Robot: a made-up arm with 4 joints. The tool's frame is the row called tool.
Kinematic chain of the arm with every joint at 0, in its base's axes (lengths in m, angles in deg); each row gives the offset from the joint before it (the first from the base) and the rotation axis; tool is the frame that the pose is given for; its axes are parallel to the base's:
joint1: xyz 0 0 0.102 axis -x
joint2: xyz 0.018 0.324 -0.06 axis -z
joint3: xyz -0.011 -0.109 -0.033 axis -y
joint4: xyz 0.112 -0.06 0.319 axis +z
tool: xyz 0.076 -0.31 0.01
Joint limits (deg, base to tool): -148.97..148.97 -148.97..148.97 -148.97..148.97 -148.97..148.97
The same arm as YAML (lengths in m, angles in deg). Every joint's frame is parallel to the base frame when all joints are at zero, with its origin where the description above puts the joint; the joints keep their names.
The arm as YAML. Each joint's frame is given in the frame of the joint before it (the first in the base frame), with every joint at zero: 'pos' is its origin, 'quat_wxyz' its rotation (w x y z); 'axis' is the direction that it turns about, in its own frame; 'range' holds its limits. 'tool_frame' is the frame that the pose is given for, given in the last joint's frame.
length_unit: m
angle_unit: deg
joints:
  - joint: joint1
    pos: [0.0, 0.0, 0.102]
    quat_wxyz: [1.0, 0.0, 0.0, 0.0]
    axis: [-1.0, 0.0, 0.0]
    range: [-148.97, 148.97]
  - joint: joint2
    pos: [0.018, 0.324, -0.06]
    quat_wxyz: [1.0, 0.0, 0.0, 0.0]
    axis: [0.0, 0.0, -1.0]
    range: [-148.97, 148.97]
  - joint: joint3
    pos: [-0.011, -0.109, -0.033]
    quat_wxyz: [1.0, 0.0, 0.0, 0.0]
    axis: [0.0, -1.0, 0.0]
    range: [-148.97, 148.97]
  - joint: joint4
    pos: [0.112, -0.06, 0.319]
    quat_wxyz: [1.0, 0.0, 0.0, 0.0]
    axis: [0.0, 0.0, 1.0]
    range: [-148.97, 148.97]
tool_frame:
  pos: [0.076, -0.31, 0.01]
  quat_wxyz: [1.0, 0.0, 0.0, 0.0]

